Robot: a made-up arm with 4 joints.
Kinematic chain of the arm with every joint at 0, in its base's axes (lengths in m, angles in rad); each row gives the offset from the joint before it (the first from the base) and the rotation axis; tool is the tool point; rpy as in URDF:
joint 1: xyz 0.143 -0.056 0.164 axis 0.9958 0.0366 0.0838
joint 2: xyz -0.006 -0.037 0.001 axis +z
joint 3: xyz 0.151 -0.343 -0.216 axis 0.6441 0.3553 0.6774
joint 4: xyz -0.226 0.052 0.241 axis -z
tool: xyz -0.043 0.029 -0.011 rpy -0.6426 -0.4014 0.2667
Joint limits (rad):
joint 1: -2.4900..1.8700
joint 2: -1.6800..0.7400
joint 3: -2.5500..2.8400
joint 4: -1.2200..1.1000
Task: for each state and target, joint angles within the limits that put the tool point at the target. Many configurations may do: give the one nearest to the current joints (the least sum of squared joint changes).
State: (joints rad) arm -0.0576 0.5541 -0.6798 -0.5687
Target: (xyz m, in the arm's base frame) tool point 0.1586 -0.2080 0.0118
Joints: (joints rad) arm 0.4993 0.7400 -0.4018 0.0934
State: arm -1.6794 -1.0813 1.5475 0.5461
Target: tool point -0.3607 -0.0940 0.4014
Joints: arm -1.1611 -1.1479 0.9438 0.6451
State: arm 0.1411 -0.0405 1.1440 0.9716
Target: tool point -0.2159 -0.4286 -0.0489
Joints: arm 0.6782 -0.8677 0.9580 0.9155
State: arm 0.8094 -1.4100 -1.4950 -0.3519
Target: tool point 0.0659 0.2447 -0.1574
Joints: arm 1.2241 -1.6800 -1.7982 -0.6450
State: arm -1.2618 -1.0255 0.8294 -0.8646
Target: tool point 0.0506 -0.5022 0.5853
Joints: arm -0.7252 -0.1159 0.8943 -0.9022
